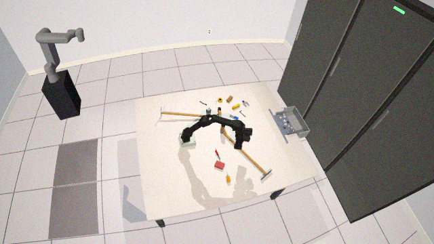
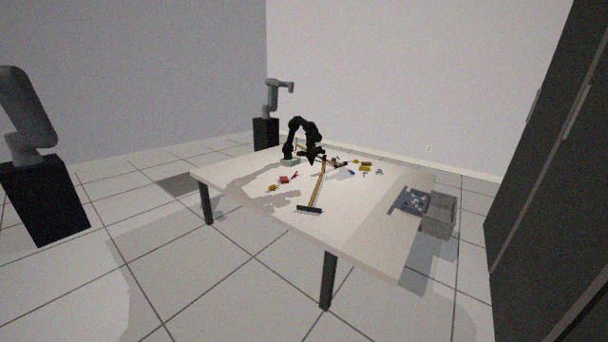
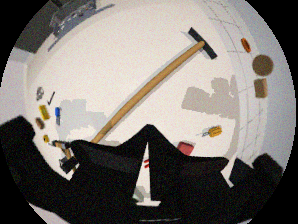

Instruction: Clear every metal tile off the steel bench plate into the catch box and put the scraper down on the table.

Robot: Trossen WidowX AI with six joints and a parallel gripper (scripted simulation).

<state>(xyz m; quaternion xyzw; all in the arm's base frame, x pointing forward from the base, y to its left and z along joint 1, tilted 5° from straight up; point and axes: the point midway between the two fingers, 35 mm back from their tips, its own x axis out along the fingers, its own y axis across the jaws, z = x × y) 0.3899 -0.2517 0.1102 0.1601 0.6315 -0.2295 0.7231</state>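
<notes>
Right now the long scraper is 6 cm ahead of my gripper tip and 8 cm below it. From my gripper tip the other things lie so: red block (19 cm behind, 6 cm to the right, 13 cm below); then orange item (17 cm behind, 20 cm to the right, 13 cm below); then red tool (16 cm behind, 3 cm to the left, 13 cm below).
</notes>
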